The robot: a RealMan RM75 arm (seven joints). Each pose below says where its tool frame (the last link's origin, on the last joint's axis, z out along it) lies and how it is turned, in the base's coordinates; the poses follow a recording.
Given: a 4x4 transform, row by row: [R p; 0 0 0 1], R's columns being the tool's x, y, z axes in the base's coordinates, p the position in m. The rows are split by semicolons.
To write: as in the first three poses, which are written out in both.
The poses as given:
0.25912 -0.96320 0.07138 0.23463; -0.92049 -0.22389 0.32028 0.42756; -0.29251 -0.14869 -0.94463 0.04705; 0 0 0 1
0.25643 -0.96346 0.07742 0.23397; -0.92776 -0.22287 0.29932 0.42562; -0.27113 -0.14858 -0.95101 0.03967; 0 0 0 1
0.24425 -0.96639 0.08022 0.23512; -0.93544 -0.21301 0.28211 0.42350; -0.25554 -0.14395 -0.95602 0.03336; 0 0 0 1
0.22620 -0.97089 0.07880 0.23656; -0.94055 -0.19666 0.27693 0.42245; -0.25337 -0.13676 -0.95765 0.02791; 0 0 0 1
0.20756 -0.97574 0.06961 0.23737; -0.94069 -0.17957 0.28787 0.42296; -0.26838 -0.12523 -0.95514 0.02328; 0 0 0 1
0.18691 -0.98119 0.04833 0.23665; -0.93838 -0.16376 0.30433 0.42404; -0.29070 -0.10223 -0.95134 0.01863; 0 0 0 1
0.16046 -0.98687 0.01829 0.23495; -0.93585 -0.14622 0.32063 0.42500; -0.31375 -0.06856 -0.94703 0.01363; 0 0 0 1
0.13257 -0.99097 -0.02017 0.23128; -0.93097 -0.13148 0.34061 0.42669; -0.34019 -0.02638 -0.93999 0.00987; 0 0 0 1
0.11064 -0.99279 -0.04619 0.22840; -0.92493 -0.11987 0.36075 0.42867; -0.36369 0.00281 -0.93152 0.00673; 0 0 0 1
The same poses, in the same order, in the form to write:
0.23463 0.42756 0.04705 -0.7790 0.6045 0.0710 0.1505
0.23397 0.42562 0.03967 -0.7795 0.6066 0.0621 0.1437
0.23512 0.42350 0.03336 -0.7767 0.6121 0.0564 0.1371
0.23656 0.42245 0.02791 -0.7714 0.6194 0.0566 0.1341
0.23737 0.42296 0.02328 -0.7652 0.6261 0.0649 0.1350
0.23665 0.42404 0.01863 -0.7586 0.6326 0.0799 0.1340
0.23495 0.42500 0.01363 -0.7506 0.6404 0.0984 0.1296
0.23128 0.42669 0.00987 -0.7423 0.6473 0.1214 0.1236
0.22840 0.42867 0.00673 -0.7352 0.6521 0.1394 0.1217

